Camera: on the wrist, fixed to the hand. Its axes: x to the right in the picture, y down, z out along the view.
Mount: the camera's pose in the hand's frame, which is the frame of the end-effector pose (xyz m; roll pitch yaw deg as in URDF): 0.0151 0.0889 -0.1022 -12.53 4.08 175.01
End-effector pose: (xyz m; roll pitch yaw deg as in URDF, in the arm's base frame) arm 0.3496 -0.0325 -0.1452 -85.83 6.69 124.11
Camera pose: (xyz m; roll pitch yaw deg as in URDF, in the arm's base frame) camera 0.4265 0.0242 -0.2424 73.22 -1.41 -52.18
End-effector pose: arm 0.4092 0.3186 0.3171 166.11 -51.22 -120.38
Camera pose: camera 0.3987 0.4228 0.4044 -174.30 45.92 65.16
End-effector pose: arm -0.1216 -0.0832 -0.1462 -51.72 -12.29 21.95
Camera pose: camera -0.0722 -0.0904 -0.2730 39.40 18.73 -157.92
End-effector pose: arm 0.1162 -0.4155 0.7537 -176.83 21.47 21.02
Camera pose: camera 0.1964 -0.4858 0.8386 162.20 -25.17 -153.24
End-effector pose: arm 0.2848 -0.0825 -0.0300 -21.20 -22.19 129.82
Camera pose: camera 0.2098 -0.0642 -0.1423 7.34 27.76 -53.75
